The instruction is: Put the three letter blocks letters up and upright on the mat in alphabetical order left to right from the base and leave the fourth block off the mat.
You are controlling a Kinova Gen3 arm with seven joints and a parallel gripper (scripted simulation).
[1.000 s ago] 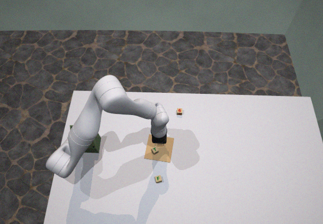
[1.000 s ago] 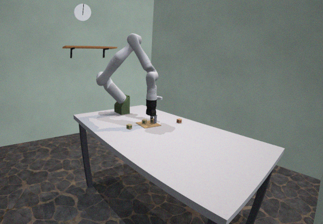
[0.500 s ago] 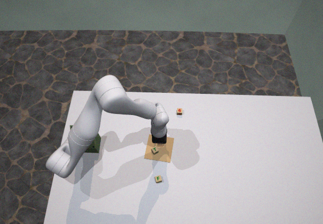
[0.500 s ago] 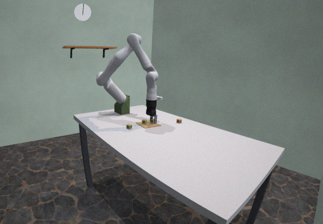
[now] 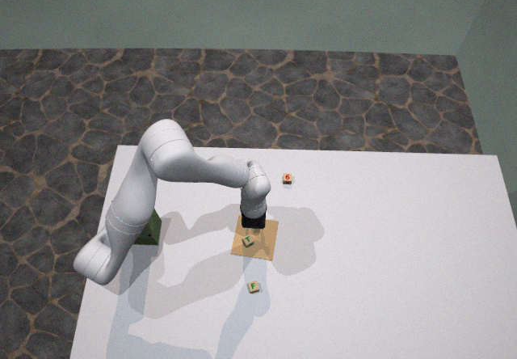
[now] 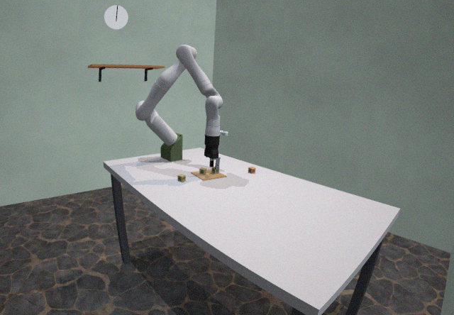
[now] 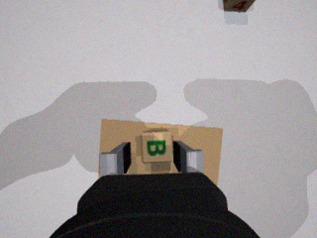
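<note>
The B block lies 1 cm to the left of my hand and 3 cm below it. The rest, counted from my hand: tan mat 1 cm ahead, 4 cm to the right, 5 cm below; then 6 block 9 cm ahead, 19 cm to the left, 3 cm below; then F block 3 cm ahead, 21 cm to the right, 3 cm below.
</note>
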